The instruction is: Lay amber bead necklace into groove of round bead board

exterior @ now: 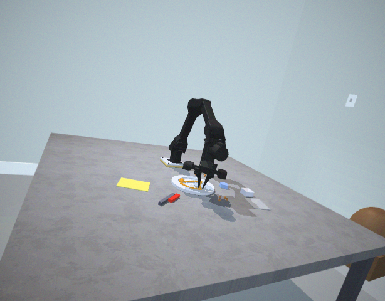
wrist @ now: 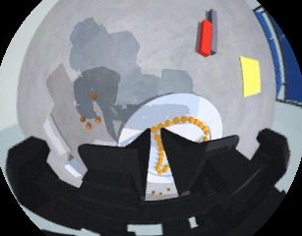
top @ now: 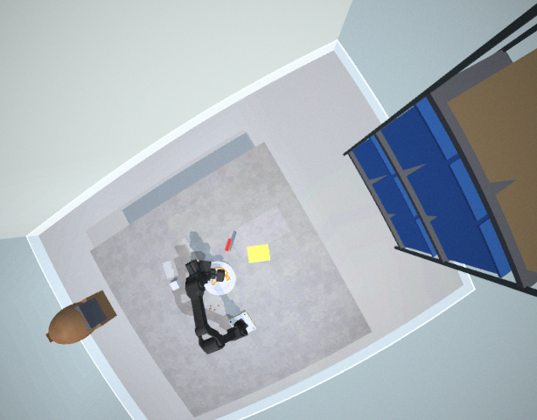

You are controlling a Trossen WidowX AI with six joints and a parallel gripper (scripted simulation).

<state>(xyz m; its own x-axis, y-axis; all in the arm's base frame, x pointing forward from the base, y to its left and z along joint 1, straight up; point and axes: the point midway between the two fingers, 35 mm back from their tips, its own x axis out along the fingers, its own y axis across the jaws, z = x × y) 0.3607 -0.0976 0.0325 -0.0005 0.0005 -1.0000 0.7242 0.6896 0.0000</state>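
My gripper tip is 6 cm past the round white bead board, 1 cm to the right of it and 1 cm above it. Round my gripper tip: white block (7 cm ahead, 24 cm to the left); then blue block (3 cm behind, 18 cm to the left, 1 cm below); then grey tool (4 cm ahead, 18 cm to the right, 1 cm below).
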